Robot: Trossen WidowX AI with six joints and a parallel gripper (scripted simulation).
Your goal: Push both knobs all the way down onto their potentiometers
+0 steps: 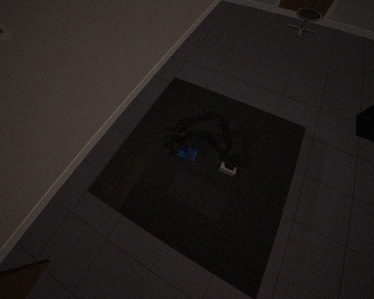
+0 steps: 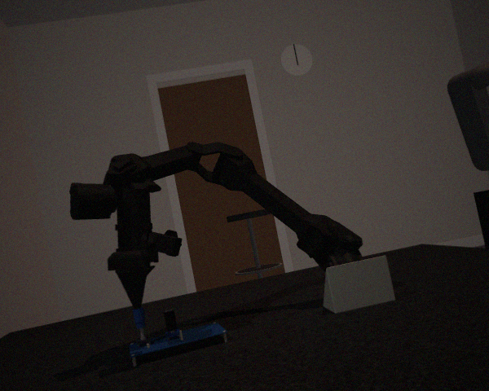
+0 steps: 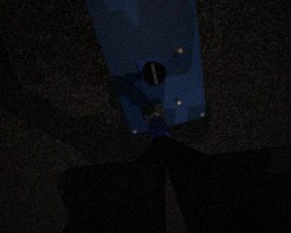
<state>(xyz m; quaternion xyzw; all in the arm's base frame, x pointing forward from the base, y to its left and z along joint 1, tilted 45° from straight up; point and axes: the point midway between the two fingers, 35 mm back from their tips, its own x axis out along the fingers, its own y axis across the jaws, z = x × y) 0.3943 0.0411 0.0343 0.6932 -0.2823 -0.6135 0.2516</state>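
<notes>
My gripper tip is now 20 mm above the blue knob. The rest, counted from my gripper tip: dark knob 50 mm behind, 30 mm below.
</notes>
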